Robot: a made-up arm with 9 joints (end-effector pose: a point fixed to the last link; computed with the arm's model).
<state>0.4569 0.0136 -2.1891 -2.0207 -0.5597 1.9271 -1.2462 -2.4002 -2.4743</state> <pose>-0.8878 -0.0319 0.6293 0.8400 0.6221 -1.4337</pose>
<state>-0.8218 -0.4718 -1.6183 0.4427 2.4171 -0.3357 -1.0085 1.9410 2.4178</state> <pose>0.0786 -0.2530 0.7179 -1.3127 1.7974 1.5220</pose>
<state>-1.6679 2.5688 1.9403 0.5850 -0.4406 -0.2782 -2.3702 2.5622 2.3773</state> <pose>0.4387 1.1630 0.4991 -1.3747 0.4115 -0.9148</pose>
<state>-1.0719 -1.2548 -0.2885 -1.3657 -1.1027 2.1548 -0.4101 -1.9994 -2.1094</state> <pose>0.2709 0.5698 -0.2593 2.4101 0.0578 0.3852</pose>
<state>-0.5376 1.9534 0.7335 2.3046 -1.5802 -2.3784 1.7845 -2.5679 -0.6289</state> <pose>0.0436 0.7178 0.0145 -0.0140 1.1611 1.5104</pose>
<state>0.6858 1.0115 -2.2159 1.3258 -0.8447 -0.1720 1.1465 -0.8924 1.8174</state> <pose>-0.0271 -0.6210 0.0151 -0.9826 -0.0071 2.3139</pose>
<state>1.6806 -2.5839 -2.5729 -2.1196 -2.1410 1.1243 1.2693 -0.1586 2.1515</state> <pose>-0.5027 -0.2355 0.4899 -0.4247 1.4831 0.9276</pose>
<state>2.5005 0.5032 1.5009 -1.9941 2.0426 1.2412 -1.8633 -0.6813 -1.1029</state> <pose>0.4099 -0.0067 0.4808 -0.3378 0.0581 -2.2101</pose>
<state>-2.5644 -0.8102 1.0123 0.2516 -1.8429 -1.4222 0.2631 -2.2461 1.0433</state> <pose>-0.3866 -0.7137 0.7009 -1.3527 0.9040 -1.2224</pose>
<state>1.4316 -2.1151 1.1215 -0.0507 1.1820 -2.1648 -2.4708 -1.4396 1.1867</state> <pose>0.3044 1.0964 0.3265 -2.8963 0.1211 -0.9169</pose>
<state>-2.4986 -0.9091 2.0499 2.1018 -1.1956 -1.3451 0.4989 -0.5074 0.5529</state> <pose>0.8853 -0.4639 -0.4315 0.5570 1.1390 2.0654</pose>
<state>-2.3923 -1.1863 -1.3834 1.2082 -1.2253 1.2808 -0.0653 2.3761 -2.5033</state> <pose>-0.5219 -0.3504 0.1307 0.3582 0.2343 -0.1264</pose>
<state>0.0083 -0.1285 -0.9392 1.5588 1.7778 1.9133 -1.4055 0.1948 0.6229</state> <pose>-0.1648 -0.4008 -0.0089 -1.0338 -1.1858 -2.3902</pose>
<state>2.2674 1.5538 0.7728 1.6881 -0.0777 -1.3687 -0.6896 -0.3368 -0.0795</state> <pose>-0.1080 0.8876 -0.8227 2.6053 -1.3254 -0.4038</pose>
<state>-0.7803 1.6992 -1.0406 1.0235 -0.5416 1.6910 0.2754 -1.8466 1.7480</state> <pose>-0.5637 0.0840 0.6628 -0.0620 -0.7666 1.2825</pose>
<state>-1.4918 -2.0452 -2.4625 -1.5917 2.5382 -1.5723 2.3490 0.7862 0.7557</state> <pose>-0.1158 -0.2625 -0.2796 1.8876 -0.4311 0.7035</pose>
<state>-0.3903 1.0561 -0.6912 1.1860 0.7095 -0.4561 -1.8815 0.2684 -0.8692</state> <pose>-0.9394 0.4114 0.2938 1.5143 -1.5867 -0.6464</pose>
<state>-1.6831 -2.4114 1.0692 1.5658 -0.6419 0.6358 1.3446 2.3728 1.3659</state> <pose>0.3022 0.0209 -0.4294 1.0568 -1.6207 -0.5376</pose>
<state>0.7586 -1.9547 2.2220 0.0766 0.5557 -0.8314 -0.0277 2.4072 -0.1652</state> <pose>1.1343 0.4096 0.3780 1.1427 -0.6883 1.4855</pose>
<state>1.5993 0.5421 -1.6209 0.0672 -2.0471 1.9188 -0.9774 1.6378 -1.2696</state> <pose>-0.2750 -0.5922 -0.5217 0.6650 1.6636 2.1753</pose>
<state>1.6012 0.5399 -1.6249 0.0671 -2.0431 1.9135 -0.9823 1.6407 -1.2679</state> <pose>-0.2711 -0.5912 -0.5196 0.6472 1.6553 2.1798</pose>
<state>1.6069 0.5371 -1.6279 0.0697 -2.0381 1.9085 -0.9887 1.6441 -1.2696</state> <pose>-0.2640 -0.5901 -0.5182 0.6220 1.6515 2.1850</pose>
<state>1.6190 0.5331 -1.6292 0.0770 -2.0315 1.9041 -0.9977 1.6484 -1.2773</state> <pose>-0.2517 -0.5892 -0.5176 0.5840 1.6559 2.1906</pose>
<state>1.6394 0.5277 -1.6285 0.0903 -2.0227 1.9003 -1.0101 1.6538 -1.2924</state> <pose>-0.2326 -0.5882 -0.5179 0.5288 1.6701 2.1962</pose>
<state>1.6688 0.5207 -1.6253 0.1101 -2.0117 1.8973 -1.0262 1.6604 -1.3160</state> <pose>-0.2064 -0.5872 -0.5184 0.4549 1.6955 2.1996</pose>
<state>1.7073 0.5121 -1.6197 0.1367 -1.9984 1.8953 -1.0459 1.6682 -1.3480</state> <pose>-0.1733 -0.5861 -0.5185 0.3614 1.7319 2.1978</pose>
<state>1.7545 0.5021 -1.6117 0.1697 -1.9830 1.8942 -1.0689 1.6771 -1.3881</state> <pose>-0.1339 -0.5848 -0.5171 0.2488 1.7778 2.1871</pose>
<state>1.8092 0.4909 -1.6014 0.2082 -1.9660 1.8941 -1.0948 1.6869 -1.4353</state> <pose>-0.0896 -0.5833 -0.5131 0.1198 1.8313 2.1634</pose>
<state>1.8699 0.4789 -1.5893 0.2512 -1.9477 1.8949 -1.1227 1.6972 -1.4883</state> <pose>-0.0421 -0.5814 -0.5058 -0.0215 1.8890 2.1238</pose>
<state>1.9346 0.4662 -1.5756 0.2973 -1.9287 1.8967 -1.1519 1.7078 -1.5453</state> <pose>0.0066 -0.5794 -0.4947 -0.1696 1.9476 2.0666</pose>
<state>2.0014 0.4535 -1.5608 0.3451 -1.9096 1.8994 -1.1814 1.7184 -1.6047</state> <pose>0.0546 -0.5771 -0.4799 -0.3185 2.0036 1.9923</pose>
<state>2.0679 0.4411 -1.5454 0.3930 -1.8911 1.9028 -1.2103 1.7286 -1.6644</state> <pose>0.1001 -0.5746 -0.4619 -0.4619 2.0539 1.9036</pose>
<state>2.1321 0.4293 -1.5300 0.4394 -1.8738 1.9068 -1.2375 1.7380 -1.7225</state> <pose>0.1418 -0.5722 -0.4417 -0.5939 2.0966 1.8050</pose>
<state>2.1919 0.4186 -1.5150 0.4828 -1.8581 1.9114 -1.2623 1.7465 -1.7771</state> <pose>0.1784 -0.5698 -0.4207 -0.7105 2.1309 1.7030</pose>
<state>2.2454 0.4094 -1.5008 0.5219 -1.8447 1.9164 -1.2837 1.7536 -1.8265</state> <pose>0.2096 -0.5678 -0.4004 -0.8083 2.1575 1.6040</pose>
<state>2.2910 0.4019 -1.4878 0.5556 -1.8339 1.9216 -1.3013 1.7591 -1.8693</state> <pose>0.2349 -0.5661 -0.3822 -0.8864 2.1778 1.5142</pose>
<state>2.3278 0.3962 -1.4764 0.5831 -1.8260 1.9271 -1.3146 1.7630 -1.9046</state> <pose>0.2546 -0.5651 -0.3672 -0.9446 2.1937 1.4378</pose>
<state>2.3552 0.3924 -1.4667 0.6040 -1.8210 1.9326 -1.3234 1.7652 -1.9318</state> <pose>0.2690 -0.5649 -0.3562 -0.9839 2.2067 1.3784</pose>
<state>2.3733 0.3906 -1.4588 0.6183 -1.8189 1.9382 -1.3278 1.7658 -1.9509</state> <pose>0.2787 -0.5654 -0.3497 -1.0059 2.2185 1.3373</pose>
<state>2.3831 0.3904 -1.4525 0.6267 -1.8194 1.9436 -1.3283 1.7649 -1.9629</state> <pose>0.2844 -0.5666 -0.3473 -1.0133 2.2300 1.3129</pose>
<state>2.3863 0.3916 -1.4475 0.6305 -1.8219 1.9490 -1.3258 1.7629 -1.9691</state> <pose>0.2871 -0.5685 -0.3483 -1.0097 2.2415 1.3023</pose>
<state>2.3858 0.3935 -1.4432 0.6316 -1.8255 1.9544 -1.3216 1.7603 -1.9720</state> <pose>0.2879 -0.5707 -0.3512 -0.9999 2.2533 1.2995</pose>
